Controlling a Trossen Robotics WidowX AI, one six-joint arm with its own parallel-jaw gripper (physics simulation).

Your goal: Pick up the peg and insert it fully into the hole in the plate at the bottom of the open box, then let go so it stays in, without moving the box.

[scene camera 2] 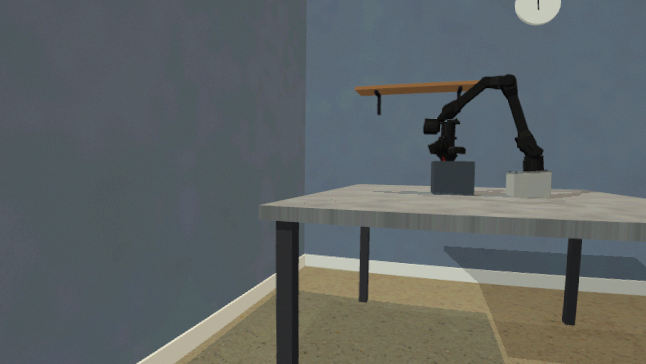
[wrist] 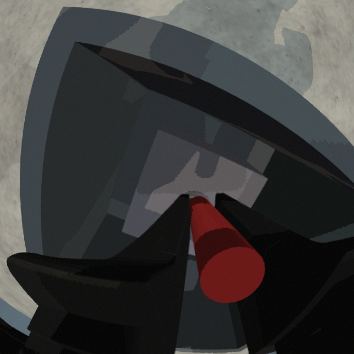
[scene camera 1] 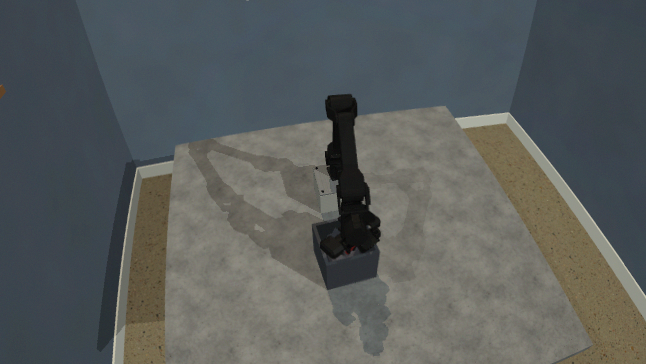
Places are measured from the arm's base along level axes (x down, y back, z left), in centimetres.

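Pixels of known places: gripper, fingertip midpoint: (wrist: 201, 201) (scene camera 1: 350, 251); arm's base, link origin: (scene camera 2: 534, 171) (scene camera 1: 337, 172).
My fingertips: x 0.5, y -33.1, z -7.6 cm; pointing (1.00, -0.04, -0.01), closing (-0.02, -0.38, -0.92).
Note:
For each thing: its top centre in the pictures, then the offset to it from my fingertips. Level surfaces: height alone.
- red peg, top centre: (wrist: 228, 315) (scene camera 2: 445, 156) dx -6.2, dy -0.1, dz +0.1 cm
- open dark box, top centre: (wrist: 205, 301) (scene camera 1: 345, 237) (scene camera 2: 451, 161) dx -4.1, dy +2.5, dz -0.9 cm
- light plate, top centre: (wrist: 192, 209) (scene camera 1: 344, 252) dx +3.6, dy +2.5, dz -0.9 cm
- table, surface height: dx +9.7 cm
The red peg (wrist: 227, 265) (scene camera 2: 443, 159) stands between the fingers of my gripper (wrist: 201, 201), which is shut on it. In the wrist view the peg's near end is toward the camera and its far end is down at the fingertips. The open dark box (scene camera 1: 352, 270) (scene camera 2: 453, 178) (wrist: 37, 125) stands on the table below my gripper. The light plate (wrist: 170, 155) lies at the box's bottom. The hole is mostly hidden by the fingertips and peg; a grey rounded edge shows just beyond the peg's far end. Whether the peg's tip is in the hole cannot be told.
The arm's white base block (scene camera 1: 328, 204) (scene camera 2: 528, 184) stands on the table (scene camera 1: 240, 310) (scene camera 2: 400, 202) close behind the box. The box walls rise around the plate. An orange shelf (scene camera 2: 415, 89) is on the wall behind.

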